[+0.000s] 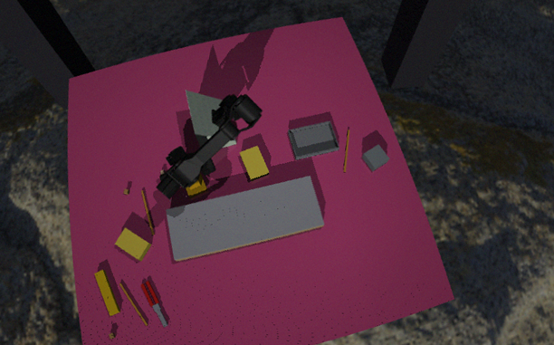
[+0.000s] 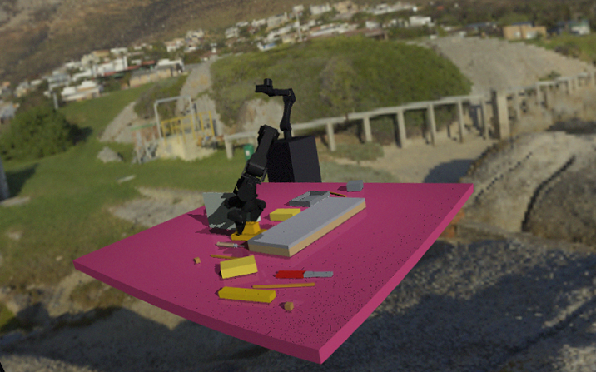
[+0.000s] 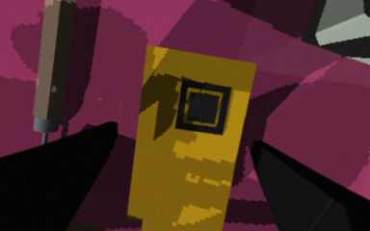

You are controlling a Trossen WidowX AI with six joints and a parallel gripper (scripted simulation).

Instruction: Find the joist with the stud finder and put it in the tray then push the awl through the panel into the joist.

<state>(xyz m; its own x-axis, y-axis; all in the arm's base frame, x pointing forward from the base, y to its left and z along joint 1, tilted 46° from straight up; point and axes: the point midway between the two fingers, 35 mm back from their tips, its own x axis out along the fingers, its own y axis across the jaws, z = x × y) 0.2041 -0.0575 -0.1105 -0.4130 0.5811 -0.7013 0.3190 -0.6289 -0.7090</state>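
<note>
Right now my gripper tip is 9 cm to the left of the awl, 3 cm short of it and 2 cm above it. Also, from my gripper tip: stud finder (1 cm behind, 1 cm above); grey cube (68 cm to the left, 1 cm below, 1 cm ahead); grey tray (46 cm to the left, 9 cm behind, 2 cm below).
</note>
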